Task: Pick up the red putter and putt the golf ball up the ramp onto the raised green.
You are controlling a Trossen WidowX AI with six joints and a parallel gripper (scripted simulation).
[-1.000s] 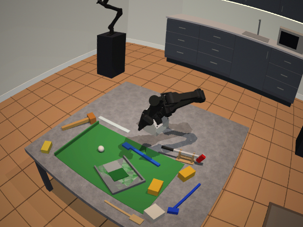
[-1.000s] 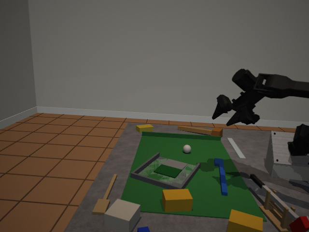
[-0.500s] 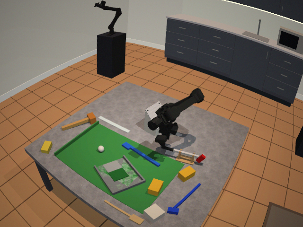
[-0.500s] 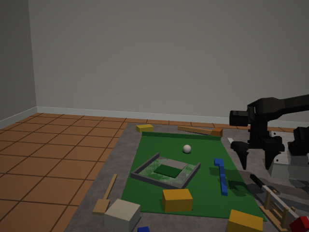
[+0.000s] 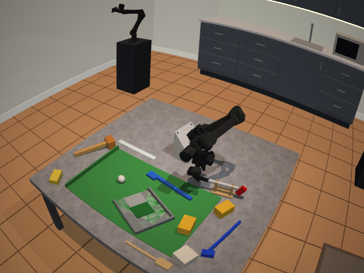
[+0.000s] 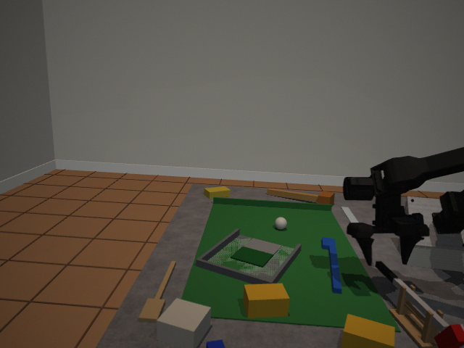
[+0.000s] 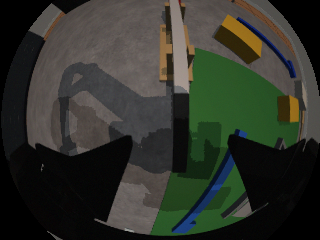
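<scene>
Now: gripper tip 13 cm to the right of the wooden stand, 4 cm above it and 3 cm past it. Round my gripper tip: white golf ball 36 cm to the right, 23 cm ahead, 6 cm below.
</scene>
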